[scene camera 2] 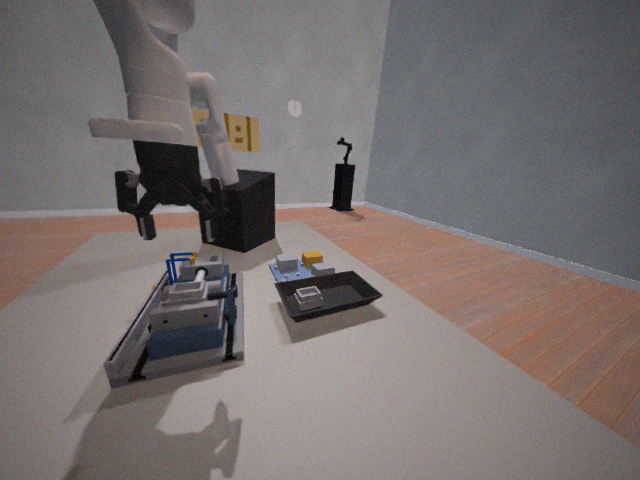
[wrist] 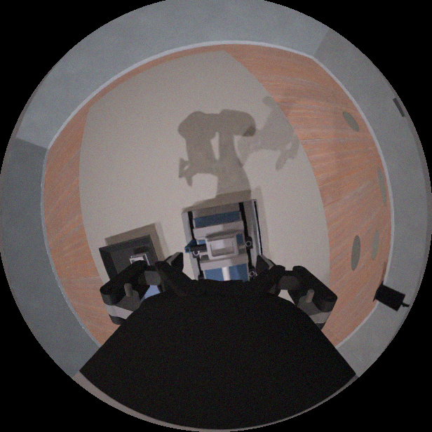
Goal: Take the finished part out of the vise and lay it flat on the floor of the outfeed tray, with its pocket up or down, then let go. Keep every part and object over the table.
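Seen in the pictures: gripper, fingertip midpoint: [scene camera 2: 181,239]; arm's base, origin of the base link: [scene camera 2: 226,181].
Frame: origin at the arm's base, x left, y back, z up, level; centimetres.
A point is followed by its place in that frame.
The finished part [scene camera 2: 188,290] {z -13.3, x -17.0, y -52.4 cm} [wrist: 221,246], a light grey block with a rectangular pocket facing up, sits between the jaws of the vise [scene camera 2: 185,338] {z -19.5, x -18.4, y -57.0 cm} [wrist: 229,227]. The vise is blue and grey on a grey base. My gripper [scene camera 2: 178,235] {z -3.9, x -16.9, y -52.0 cm} [wrist: 219,262] is open and empty, above the vise and pointing down, with its fingers clear of the part. The outfeed tray [scene camera 2: 346,291] {z -23.6, x 19.6, y -53.0 cm} [wrist: 115,253], black with sloped walls, stands to the right of the vise in the scene view. Another pocketed grey part [scene camera 2: 308,298] {z -20.9, x 6.6, y -54.6 cm} [wrist: 140,259] lies in it, pocket up.
A blue plate [scene camera 2: 279,273] {z -24.1, x 7.2, y -35.0 cm} with grey blocks [scene camera 2: 287,262] {z -21.2, x 10.2, y -34.2 cm} and a yellow block [scene camera 2: 312,258] {z -21.0, x 18.8, y -35.2 cm} stands behind the tray. A blue wire frame [scene camera 2: 175,263] {z -16.5, x -19.3, y -32.0 cm} stands at the vise's far left. A black pedestal [scene camera 2: 253,211] {z -9.9, x 7.0, y -9.5 cm} is at the back of the table.
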